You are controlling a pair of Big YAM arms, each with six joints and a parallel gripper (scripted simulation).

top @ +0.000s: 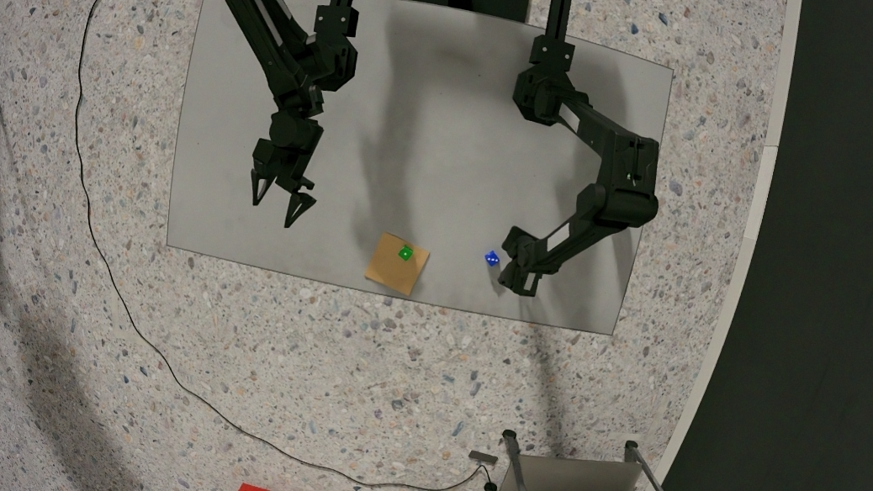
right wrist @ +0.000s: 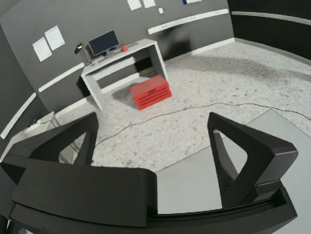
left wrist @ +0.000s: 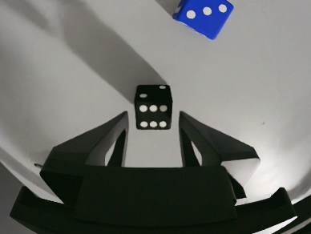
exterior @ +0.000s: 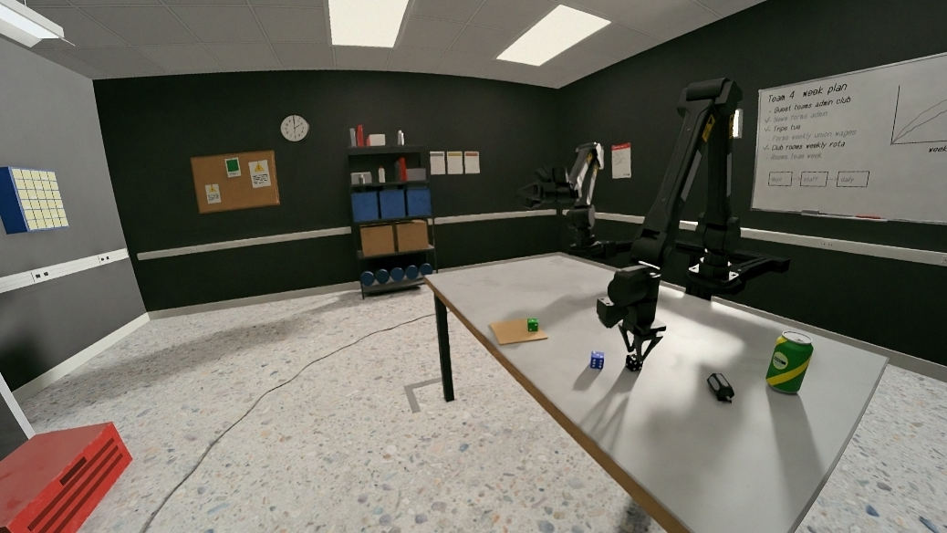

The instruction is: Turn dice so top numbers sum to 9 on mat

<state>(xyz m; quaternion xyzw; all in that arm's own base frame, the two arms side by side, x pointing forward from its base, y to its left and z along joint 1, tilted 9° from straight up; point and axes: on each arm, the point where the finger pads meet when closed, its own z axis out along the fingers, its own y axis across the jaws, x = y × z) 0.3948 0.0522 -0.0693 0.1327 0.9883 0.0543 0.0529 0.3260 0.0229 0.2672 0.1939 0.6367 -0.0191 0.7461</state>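
My left hand is 2 cm above the black die. Also, from my left hand: blue die: 7 cm ahead, 6 cm to the right, 2 cm below; then brown square mat: 13 cm ahead, 32 cm to the right, 4 cm below; then green die: 9 cm ahead, 30 cm to the right, 2 cm below.
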